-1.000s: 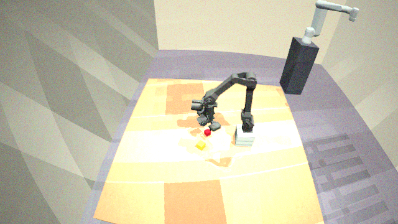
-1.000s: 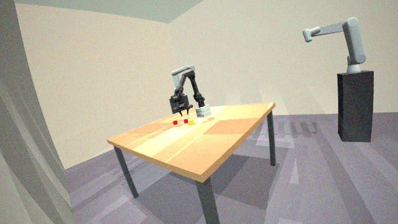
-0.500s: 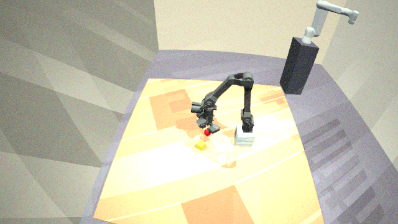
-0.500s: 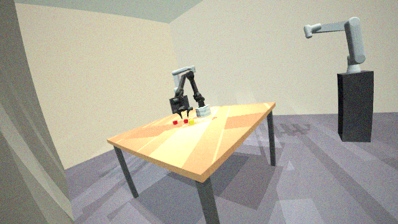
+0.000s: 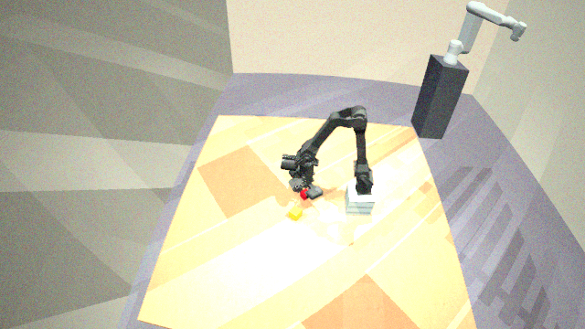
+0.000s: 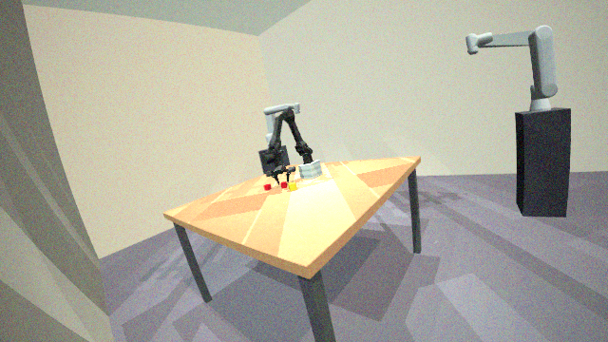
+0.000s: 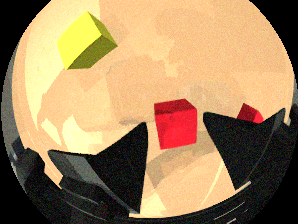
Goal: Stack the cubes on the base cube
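My gripper tip is 11 cm to the right of the yellow base cube and 4 cm short of it.
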